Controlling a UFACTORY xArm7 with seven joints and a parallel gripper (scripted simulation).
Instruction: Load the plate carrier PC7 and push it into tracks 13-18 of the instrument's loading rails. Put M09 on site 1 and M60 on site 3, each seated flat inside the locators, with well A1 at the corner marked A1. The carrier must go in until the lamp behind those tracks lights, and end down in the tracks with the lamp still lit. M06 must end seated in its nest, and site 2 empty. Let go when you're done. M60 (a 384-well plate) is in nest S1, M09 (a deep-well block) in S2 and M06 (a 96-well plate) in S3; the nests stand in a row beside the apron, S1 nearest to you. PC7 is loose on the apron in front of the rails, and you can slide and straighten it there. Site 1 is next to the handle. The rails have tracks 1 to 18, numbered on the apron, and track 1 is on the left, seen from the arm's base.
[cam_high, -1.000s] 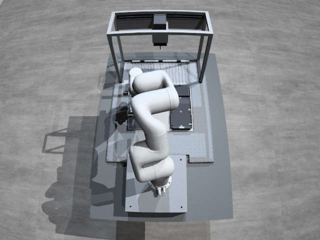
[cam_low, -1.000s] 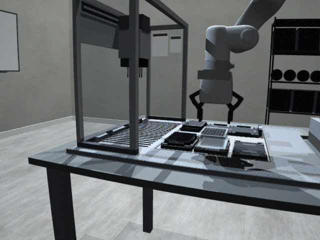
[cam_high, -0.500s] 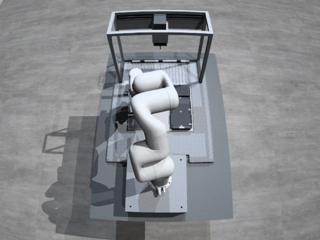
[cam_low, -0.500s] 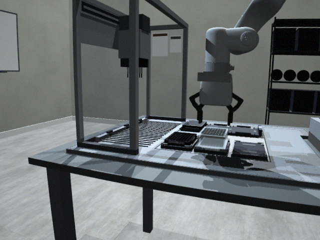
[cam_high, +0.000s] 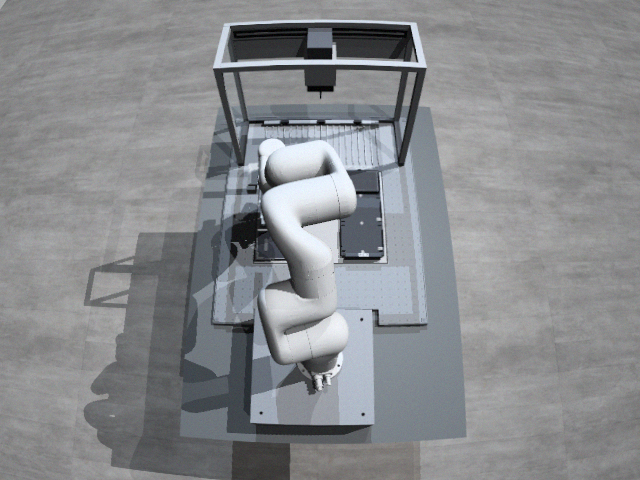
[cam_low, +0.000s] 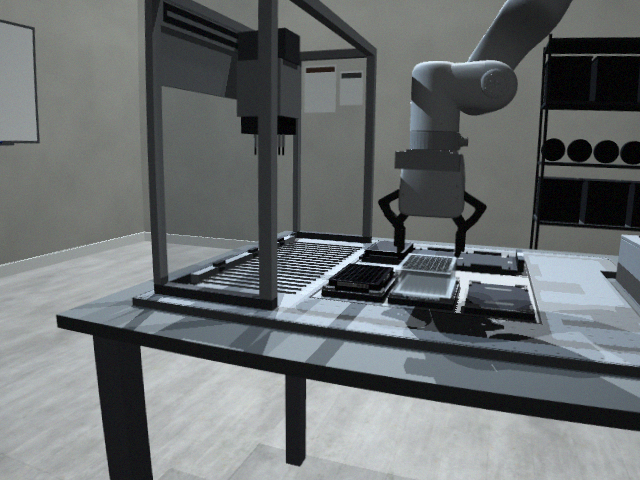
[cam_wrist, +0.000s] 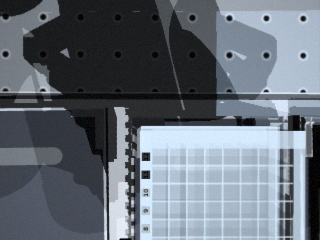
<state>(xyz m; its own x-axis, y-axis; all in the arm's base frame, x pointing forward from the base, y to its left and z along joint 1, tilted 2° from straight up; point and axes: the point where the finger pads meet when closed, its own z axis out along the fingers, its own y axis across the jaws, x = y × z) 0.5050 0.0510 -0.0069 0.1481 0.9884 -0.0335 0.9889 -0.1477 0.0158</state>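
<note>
My gripper is now 50 mm above the deep-well block M09. Also, from my hand: nest S1: 110 mm behind, 20 mm to the left, 70 mm below; then nest S2: 70 mm below; then plate carrier PC7: 30 mm behind, 260 mm to the right, 60 mm below.
</note>
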